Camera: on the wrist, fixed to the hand. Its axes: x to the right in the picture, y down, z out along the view.
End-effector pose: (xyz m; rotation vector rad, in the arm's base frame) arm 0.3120 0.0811 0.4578 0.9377 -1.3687 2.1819
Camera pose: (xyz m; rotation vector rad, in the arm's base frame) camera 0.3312 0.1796 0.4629 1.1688 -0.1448 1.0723
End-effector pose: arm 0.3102 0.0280 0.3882 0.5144 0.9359 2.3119
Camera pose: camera 0.2973 0.0149 0.2894 -0.3382 0.9931 0.9178
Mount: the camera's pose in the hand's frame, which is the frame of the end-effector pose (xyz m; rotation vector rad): -0.0115 -0.0590 -0.0805 0.1208 0.1798 -1.5122
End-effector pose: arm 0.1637 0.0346 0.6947 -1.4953 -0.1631 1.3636
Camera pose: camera 0.2535 0.0054 0.7289 -0.9030 -0.8620 0.0079
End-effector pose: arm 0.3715 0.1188 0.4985 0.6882 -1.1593 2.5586
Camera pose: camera 0.3799 0.2179 0.4843 0.8391 -0.1496 1.3084
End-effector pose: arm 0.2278 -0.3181 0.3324 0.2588 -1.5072 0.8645
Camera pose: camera 0.3280 -0.3106 0.3345 1.1681 -0.7089 -0.2566
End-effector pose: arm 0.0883 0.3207 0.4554 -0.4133 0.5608 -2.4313
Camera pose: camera 0.0352 0.3945 0.4126 0.4168 -0.0512 2.2388
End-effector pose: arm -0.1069 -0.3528 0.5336 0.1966 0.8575 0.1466
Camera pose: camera -0.1728 -0.4034 0.4771 -0.3883 0.9995 -1.3152
